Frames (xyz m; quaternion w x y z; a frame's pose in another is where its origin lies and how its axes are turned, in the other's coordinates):
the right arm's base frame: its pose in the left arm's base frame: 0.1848 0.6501 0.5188 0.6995 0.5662 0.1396 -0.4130
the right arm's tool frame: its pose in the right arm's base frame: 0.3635 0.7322 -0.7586 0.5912 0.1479 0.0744 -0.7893
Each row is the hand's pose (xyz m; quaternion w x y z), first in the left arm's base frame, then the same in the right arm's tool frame.
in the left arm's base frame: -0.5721 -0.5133 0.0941 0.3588 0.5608 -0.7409 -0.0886
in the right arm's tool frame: 0.8658 0.5112 2.2575 0.1181 -0.4878 -0.2209 -0.8363
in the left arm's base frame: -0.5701 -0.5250 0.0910 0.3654 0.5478 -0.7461 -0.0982
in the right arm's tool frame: 0.8616 0.5198 2.2651 0.1181 -0.4946 -0.2040 -0.8366
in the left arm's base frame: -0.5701 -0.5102 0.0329 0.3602 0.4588 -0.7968 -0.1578
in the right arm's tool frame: 0.8991 0.5602 2.2415 0.1302 -0.5673 -0.1167 -0.8048
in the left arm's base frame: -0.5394 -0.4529 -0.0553 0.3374 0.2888 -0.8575 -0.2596
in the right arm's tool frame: 0.9468 0.6166 2.1606 0.1437 -0.6766 0.0393 -0.7211
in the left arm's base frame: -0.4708 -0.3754 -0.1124 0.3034 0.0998 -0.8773 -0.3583
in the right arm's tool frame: 0.9569 0.6523 2.0484 0.1451 -0.7567 0.2033 -0.6041
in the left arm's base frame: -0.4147 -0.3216 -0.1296 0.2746 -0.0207 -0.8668 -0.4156
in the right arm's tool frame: 0.9453 0.6620 1.9702 0.1383 -0.7896 0.3024 -0.5157
